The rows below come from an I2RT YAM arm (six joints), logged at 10 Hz.
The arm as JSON. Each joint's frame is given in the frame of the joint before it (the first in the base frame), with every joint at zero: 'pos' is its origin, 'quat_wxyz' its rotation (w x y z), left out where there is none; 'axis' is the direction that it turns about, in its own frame. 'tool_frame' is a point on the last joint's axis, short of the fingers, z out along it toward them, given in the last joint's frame.
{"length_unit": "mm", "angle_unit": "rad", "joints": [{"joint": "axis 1", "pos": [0.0, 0.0, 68.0], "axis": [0.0, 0.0, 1.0]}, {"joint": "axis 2", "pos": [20.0, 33.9, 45.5], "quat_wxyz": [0.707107, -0.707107, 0.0, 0.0], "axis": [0.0, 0.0, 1.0]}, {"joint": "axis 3", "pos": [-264.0, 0.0, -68.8], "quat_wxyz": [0.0, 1.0, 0.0, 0.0], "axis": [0.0, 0.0, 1.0]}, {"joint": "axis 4", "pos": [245.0, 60.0, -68.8], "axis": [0.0, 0.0, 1.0]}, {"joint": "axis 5", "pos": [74.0, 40.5, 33.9], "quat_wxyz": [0.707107, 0.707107, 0.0, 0.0], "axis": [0.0, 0.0, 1.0]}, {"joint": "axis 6", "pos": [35.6, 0.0, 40.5], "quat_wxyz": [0.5, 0.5, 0.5, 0.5], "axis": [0.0, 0.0, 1.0]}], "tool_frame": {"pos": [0.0, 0.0, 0.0], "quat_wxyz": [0.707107, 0.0, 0.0, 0.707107]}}
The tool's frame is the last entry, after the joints.
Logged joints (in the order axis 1, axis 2, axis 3, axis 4, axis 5, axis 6), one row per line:
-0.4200, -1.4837, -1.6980, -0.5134, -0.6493, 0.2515
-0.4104, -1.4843, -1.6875, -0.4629, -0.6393, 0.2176
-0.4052, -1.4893, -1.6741, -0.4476, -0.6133, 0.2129
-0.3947, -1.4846, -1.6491, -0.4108, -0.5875, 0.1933
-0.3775, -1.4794, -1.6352, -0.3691, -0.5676, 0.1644
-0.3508, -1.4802, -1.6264, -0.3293, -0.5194, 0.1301
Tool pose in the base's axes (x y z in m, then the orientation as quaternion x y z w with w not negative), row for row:
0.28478, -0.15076, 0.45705, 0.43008, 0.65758, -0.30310, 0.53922
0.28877, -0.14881, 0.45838, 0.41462, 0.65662, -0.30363, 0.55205
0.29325, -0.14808, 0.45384, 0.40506, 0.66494, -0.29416, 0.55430
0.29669, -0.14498, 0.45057, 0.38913, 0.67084, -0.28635, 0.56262
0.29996, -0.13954, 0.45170, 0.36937, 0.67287, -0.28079, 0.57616
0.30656, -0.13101, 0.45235, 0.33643, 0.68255, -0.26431, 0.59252
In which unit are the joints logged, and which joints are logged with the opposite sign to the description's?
The joints are logged in radians. Opposite sign: axis 2, axis 3, axis 5.
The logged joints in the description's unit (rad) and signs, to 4 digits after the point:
-0.4200, 1.4837, 1.6980, -0.5134, 0.6493, 0.2515
-0.4104, 1.4843, 1.6875, -0.4629, 0.6393, 0.2176
-0.4052, 1.4893, 1.6741, -0.4476, 0.6133, 0.2129
-0.3947, 1.4846, 1.6491, -0.4108, 0.5875, 0.1933
-0.3775, 1.4794, 1.6352, -0.3691, 0.5676, 0.1644
-0.3508, 1.4802, 1.6264, -0.3293, 0.5194, 0.1301

